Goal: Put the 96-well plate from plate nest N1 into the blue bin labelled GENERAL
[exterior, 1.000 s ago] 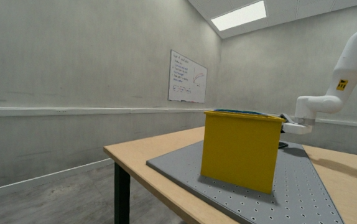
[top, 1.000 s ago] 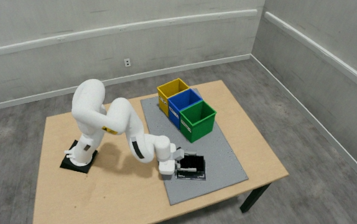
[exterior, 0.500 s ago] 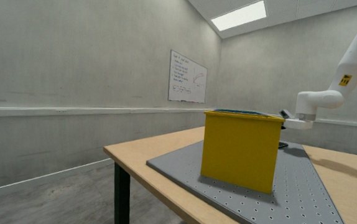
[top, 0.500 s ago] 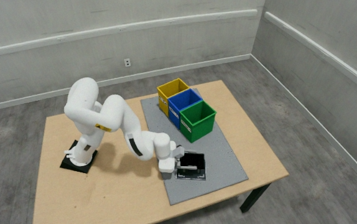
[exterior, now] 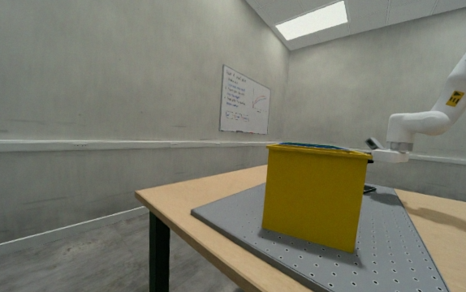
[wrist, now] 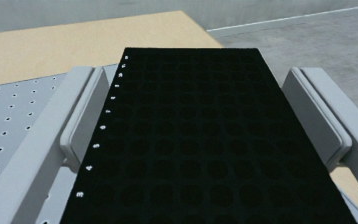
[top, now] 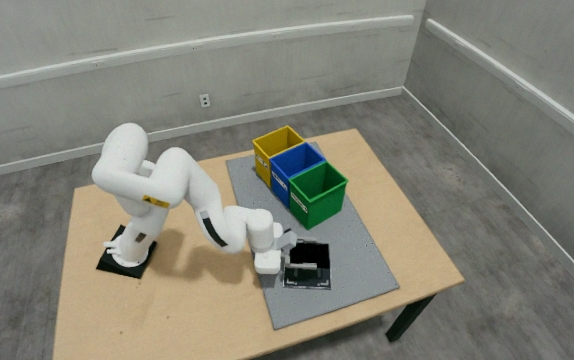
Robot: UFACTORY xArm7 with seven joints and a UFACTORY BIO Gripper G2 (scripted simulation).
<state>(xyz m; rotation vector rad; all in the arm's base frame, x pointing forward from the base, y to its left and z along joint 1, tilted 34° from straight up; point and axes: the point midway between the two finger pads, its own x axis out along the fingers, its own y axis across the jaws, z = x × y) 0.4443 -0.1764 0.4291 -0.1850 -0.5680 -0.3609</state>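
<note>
Now: the blue bin 120 mm ahead of my hand, 360 mm to the left of it and 50 mm below it. Round my hand: green bin: 150 mm ahead, 240 mm to the left, 50 mm below; plate nest N1: 130 mm below; black 96-well plate: 10 mm below.
</note>
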